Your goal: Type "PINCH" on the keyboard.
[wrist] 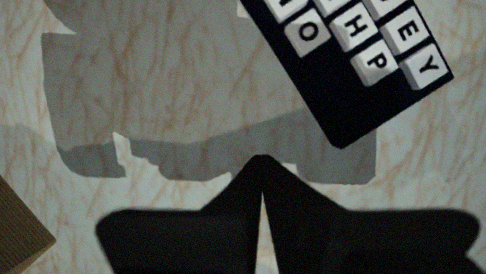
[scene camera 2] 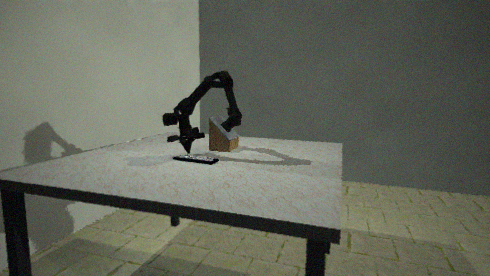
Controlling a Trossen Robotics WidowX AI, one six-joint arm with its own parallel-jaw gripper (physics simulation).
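Places are measured from the arm's base along level axes (x ahead, y left, z up), in millimetres.
Pixels of known places: gripper, between the fingertips: (wrist: 260,162) (scene camera 2: 188,153); arm's base, origin of its link: (scene camera 2: 225,127).
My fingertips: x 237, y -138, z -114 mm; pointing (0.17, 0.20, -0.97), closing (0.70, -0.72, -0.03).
Ahead of a thing's pixels: the offset from my fingertips to its middle. Level surfaces: height alone.
A small black keyboard @[dx +93, dy +71, dz -1 mm] (scene camera 2: 196,160) (wrist: 327,107) with white letter keys lies on the table. In the wrist view its near end shows at the top right, with the P key @[dx +76, dy -4, dz +5 mm] (wrist: 375,64), the H key @[dx +81, dy +16, dz +5 mm] (wrist: 354,27), the O key @[dx +63, dy +30, dz +5 mm] (wrist: 307,33), the E key @[dx +97, dy -3, dz +5 mm] (wrist: 407,31) and the Y key @[dx +93, dy -23, dz +5 mm] (wrist: 426,67). The I, N and C keys cannot be made out fully there. My gripper (scene camera 2: 188,152) (wrist: 260,162) is shut and empty, pointing down. In the wrist view its tips show below and left of the keyboard's near corner, apart from the keys.
A wooden block with a sloped grey top (scene camera 2: 220,141) stands by the arm's base, behind the keyboard; a wooden corner (wrist: 22,232) shows at the wrist view's lower left. The marble-patterned table @[dz -10 mm] (scene camera 2: 200,190) has a dark frame. The arm's shadow falls across the table top.
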